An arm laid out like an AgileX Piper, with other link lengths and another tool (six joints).
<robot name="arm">
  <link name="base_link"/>
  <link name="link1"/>
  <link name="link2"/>
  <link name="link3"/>
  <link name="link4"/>
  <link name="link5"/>
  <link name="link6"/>
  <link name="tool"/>
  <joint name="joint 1" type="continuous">
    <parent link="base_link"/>
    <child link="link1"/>
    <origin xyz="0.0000 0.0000 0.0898" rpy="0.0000 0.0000 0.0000"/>
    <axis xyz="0 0 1"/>
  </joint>
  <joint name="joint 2" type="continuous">
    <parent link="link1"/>
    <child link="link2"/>
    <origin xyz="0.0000 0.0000 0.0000" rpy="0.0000 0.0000 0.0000"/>
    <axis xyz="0 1 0"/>
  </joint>
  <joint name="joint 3" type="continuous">
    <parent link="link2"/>
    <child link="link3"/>
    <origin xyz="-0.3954 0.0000 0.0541" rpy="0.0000 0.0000 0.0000"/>
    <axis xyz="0 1 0"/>
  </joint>
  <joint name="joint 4" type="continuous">
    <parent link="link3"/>
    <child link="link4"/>
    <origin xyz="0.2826 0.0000 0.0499" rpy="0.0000 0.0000 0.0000"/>
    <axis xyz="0.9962 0 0.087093"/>
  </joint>
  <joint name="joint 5" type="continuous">
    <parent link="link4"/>
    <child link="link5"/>
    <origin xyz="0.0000 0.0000 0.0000" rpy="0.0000 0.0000 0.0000"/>
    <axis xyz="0 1 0"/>
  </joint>
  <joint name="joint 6" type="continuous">
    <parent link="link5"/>
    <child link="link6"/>
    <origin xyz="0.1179 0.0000 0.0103" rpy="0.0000 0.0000 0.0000"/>
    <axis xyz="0.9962 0 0.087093"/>
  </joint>
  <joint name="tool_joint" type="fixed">
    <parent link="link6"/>
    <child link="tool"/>
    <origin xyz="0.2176 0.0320 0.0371" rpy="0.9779 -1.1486 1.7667"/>
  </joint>
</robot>
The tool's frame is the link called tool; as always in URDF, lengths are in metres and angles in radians. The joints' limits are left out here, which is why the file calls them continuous.
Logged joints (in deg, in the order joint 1, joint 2, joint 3, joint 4, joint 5, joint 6), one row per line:
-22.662, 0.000, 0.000, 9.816, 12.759, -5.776
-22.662, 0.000, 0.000, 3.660, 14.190, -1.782
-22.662, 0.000, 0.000, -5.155, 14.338, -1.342
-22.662, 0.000, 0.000, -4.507, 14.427, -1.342
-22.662, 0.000, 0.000, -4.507, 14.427, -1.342
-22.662, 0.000, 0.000, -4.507, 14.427, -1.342
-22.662, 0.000, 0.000, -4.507, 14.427, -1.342
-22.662, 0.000, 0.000, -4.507, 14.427, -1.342
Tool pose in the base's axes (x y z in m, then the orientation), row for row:
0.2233, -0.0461, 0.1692, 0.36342, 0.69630, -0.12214, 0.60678
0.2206, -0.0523, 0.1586, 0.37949, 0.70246, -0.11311, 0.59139
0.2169, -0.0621, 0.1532, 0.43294, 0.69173, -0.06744, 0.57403
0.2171, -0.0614, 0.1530, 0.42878, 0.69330, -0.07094, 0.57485
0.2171, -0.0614, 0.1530, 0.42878, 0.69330, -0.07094, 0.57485
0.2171, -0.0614, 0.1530, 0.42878, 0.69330, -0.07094, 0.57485
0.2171, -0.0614, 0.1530, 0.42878, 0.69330, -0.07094, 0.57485
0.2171, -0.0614, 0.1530, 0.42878, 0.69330, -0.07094, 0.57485
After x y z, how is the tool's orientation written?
As a quaternion, w x y z.
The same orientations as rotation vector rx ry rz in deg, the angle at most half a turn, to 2 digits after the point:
102.68, -18.01, 89.48
102.80, -16.55, 86.55
98.76, -9.63, 81.95
99.17, -10.15, 82.22
99.17, -10.15, 82.22
99.17, -10.15, 82.22
99.17, -10.15, 82.22
99.17, -10.15, 82.22

